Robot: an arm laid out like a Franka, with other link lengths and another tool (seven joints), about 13 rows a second.
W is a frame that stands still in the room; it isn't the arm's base.
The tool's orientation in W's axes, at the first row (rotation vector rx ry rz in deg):
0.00 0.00 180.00
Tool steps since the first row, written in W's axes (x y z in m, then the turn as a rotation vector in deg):
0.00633 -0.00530 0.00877 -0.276 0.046 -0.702
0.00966 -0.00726 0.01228 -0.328 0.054 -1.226
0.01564 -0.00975 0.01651 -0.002 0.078 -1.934
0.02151 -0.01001 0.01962 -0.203 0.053 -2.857
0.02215 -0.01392 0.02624 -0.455 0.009 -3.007
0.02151 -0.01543 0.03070 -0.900 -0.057 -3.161
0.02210 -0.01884 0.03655 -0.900 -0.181 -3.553
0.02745 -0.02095 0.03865 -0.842 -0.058 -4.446
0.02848 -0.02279 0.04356 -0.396 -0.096 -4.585
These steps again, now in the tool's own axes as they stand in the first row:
-0.00633 0.00530 0.00877 0.276 -0.046 -0.702
-0.00966 0.00726 0.01228 0.328 -0.054 -1.226
-0.01564 0.00975 0.01651 0.002 -0.078 -1.934
-0.02151 0.01001 0.01962 0.203 -0.053 -2.857
-0.02215 0.01392 0.02624 0.455 -0.009 -3.007
-0.02151 0.01543 0.03070 0.900 0.057 -3.161
-0.02210 0.01884 0.03655 0.900 0.181 -3.553
-0.02745 0.02095 0.03865 0.842 0.058 -4.446
-0.02848 0.02279 0.04356 0.396 0.096 -4.585

